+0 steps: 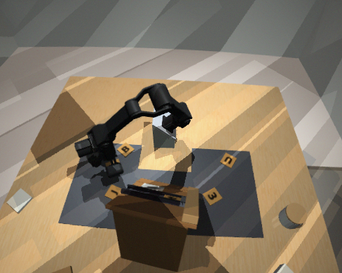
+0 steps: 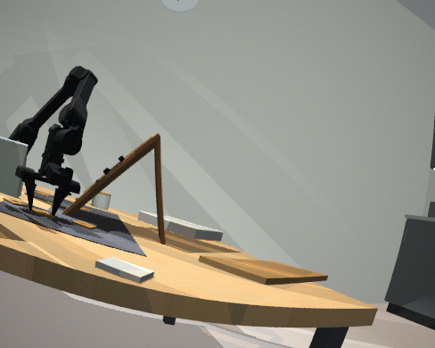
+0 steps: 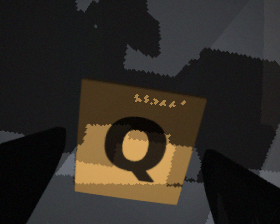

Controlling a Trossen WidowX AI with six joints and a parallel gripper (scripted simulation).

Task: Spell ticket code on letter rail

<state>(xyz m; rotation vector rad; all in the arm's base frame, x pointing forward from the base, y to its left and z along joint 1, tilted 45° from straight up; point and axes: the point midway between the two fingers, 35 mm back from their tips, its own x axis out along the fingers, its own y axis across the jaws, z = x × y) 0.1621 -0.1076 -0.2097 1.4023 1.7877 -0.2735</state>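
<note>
Right now the q tile is right at my gripper tip. Round my gripper tip: tile marked 4: 20 cm ahead, 26 cm to the left, 17 cm above; then dark mat: 4 cm ahead, 22 cm to the left; then white ticket: 13 cm ahead, 19 cm to the left, 9 cm above.
</note>
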